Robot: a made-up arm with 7 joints.
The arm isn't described. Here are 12 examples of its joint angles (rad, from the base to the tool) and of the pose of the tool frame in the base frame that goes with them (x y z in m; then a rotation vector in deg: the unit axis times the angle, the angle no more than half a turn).
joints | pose
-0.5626 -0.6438 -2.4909 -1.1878 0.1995 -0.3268 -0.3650 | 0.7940 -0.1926 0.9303 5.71 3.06 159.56
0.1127 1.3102 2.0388 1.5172 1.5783 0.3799 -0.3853 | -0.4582 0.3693 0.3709 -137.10 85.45 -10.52
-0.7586 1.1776 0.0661 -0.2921 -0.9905 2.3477 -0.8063 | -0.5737 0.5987 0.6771 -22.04 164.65 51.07
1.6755 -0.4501 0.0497 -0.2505 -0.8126 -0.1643 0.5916 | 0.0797 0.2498 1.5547 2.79 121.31 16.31
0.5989 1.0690 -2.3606 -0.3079 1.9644 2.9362 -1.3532 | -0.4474 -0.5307 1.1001 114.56 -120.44 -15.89
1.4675 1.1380 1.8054 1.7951 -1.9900 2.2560 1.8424 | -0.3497 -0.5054 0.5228 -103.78 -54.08 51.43
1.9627 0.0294 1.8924 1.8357 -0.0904 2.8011 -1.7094 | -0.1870 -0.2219 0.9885 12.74 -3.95 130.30
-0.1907 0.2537 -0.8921 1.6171 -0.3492 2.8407 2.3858 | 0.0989 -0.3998 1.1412 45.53 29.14 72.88
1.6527 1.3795 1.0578 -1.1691 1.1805 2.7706 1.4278 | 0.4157 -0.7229 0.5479 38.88 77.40 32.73
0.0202 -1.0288 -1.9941 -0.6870 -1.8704 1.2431 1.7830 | 0.8639 0.2228 0.6746 -43.59 -24.79 -58.48
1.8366 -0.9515 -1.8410 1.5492 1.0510 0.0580 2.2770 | 0.5556 0.4162 0.8591 -129.87 -70.98 1.20
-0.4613 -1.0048 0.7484 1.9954 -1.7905 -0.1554 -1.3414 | 0.6300 0.1740 0.4506 146.29 -22.76 44.07
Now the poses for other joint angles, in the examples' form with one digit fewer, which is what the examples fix.
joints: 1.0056 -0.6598 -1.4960 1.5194 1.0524 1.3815 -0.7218
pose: 0.654 -0.077 0.909 33.3 87.4 -57.8
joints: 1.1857 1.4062 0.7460 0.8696 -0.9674 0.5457 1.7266
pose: -0.490 -0.712 0.954 23.2 54.6 122.2
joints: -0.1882 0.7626 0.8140 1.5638 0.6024 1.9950 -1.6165
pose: -0.028 0.249 1.171 -0.9 -0.9 -42.3
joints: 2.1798 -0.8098 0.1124 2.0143 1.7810 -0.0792 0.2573
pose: -0.304 0.235 0.321 48.9 -68.4 50.6
